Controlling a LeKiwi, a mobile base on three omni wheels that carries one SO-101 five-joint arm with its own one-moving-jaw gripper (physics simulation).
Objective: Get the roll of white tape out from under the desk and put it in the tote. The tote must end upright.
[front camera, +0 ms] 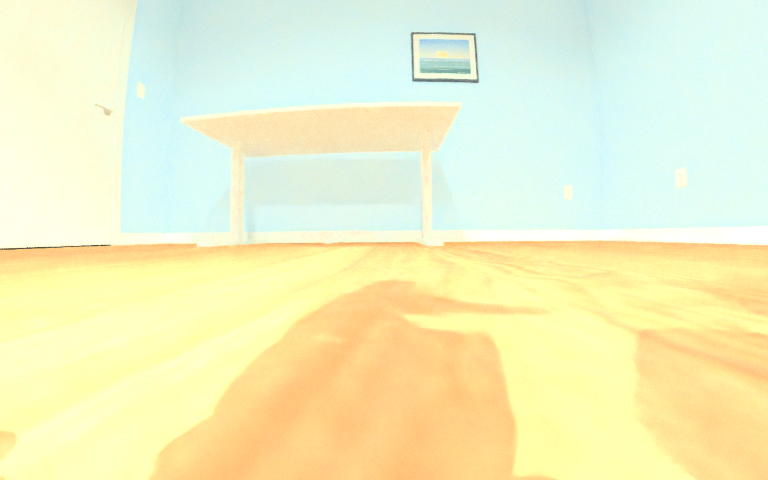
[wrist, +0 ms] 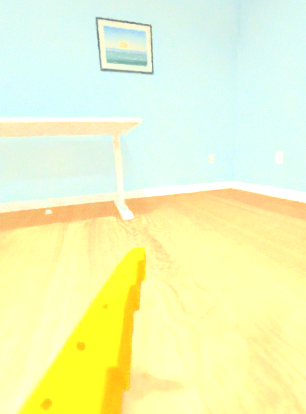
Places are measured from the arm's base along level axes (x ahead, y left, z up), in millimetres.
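Pixels of known places: end effector, tool point: (wrist: 145, 259).
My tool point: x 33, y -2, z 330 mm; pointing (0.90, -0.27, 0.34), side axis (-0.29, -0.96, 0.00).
For each thing: its top centre in the pictures, then the offset to it from my tool point. "spot": a spot on its surface instead. Level surfaces: height alone.
- white desk, its level: dz +275 mm
- tiny whitish thing, middle of its top: (wrist: 48, 210) dx +1869, dy +464, dz -396 mm
- desk's left leg, surface spot: (front camera: 237, 195) spot: dx +1676, dy +1028, dz -98 mm
- right leg, surface spot: (front camera: 426, 195) spot: dx +1681, dy -188, dz -126 mm
The white desk (front camera: 339, 129) (wrist: 65, 128) stands across the room against the blue wall. A tiny whitish thing (wrist: 48, 212) lies on the floor under the desk in the wrist view, left of the desk's right leg. It looks like the roll of white tape but is too small to be sure. The tote does not show in either view. My gripper (wrist: 142, 254) is fully open: one yellow notched jaw shows in the wrist view, and the moving jaw is out of the picture. It is far from the desk.
The desk's left leg (front camera: 237, 195) and right leg (front camera: 426, 195) (wrist: 119, 172) rise from feet on the wood floor. A door (front camera: 53, 124) is at the left. A framed picture (front camera: 444, 57) (wrist: 125, 46) hangs on the wall. Shadows fall across the near floor.
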